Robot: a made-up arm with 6 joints.
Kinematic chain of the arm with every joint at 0, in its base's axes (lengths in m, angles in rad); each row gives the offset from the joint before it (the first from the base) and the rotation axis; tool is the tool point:
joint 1: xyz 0 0 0.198 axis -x
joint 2: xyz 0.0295 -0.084 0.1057 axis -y
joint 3: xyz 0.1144 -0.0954 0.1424 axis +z
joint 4: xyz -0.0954 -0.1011 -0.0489 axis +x
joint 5: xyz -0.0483 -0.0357 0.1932 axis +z
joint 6: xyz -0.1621 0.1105 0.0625 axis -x
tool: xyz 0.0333 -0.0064 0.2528
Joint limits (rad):
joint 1: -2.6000..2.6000
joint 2: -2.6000..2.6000
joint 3: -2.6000..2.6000
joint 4: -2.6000..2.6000
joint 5: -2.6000..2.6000
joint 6: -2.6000..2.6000
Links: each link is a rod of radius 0.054 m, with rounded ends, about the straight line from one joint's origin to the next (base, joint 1, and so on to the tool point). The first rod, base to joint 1, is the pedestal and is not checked.
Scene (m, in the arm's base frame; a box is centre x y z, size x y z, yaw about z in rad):
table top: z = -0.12
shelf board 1: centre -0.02 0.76 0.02 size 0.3 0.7 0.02 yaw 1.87
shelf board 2: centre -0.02 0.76 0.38 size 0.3 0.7 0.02 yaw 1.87
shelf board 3: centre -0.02 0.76 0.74 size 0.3 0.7 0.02 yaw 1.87
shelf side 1: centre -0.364 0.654 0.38 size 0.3 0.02 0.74 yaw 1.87
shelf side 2: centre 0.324 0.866 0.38 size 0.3 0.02 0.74 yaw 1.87
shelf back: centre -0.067 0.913 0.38 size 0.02 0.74 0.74 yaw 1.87
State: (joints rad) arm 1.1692 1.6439 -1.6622 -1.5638 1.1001 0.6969
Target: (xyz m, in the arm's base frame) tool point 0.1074 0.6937 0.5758
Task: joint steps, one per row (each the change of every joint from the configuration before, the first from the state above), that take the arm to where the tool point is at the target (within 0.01 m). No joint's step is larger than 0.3 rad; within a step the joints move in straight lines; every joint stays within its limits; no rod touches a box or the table.
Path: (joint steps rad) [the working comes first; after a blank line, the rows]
Joints at the target: 1.1893 1.2533 -2.2814 -1.5868 1.1579 0.6276
Straight joint move there: touches shelf board 2.

1: -0.2380 0.0449 0.2134 0.0156 -0.0483 0.0862
2: -0.2381 0.0450 0.2134 0.0156 -0.0484 0.0862
3: -0.2380 0.0449 0.2134 0.0155 -0.0483 0.0861
4: 0.0451 -0.1326 -0.2451 -0.0879 -0.0211 -0.0441
5: 0.0451 -0.1326 -0.2451 -0.0879 -0.0210 -0.0442
6: 0.0452 -0.1326 -0.2451 -0.0879 -0.0210 -0.0441
7: 0.1996 -0.0425 -0.1747 0.0647 0.0886 -0.0651
8: 0.1996 -0.0426 -0.1747 0.0647 0.0886 -0.0652
9: 0.1996 -0.0425 -0.1747 0.0646 0.0887 -0.0651

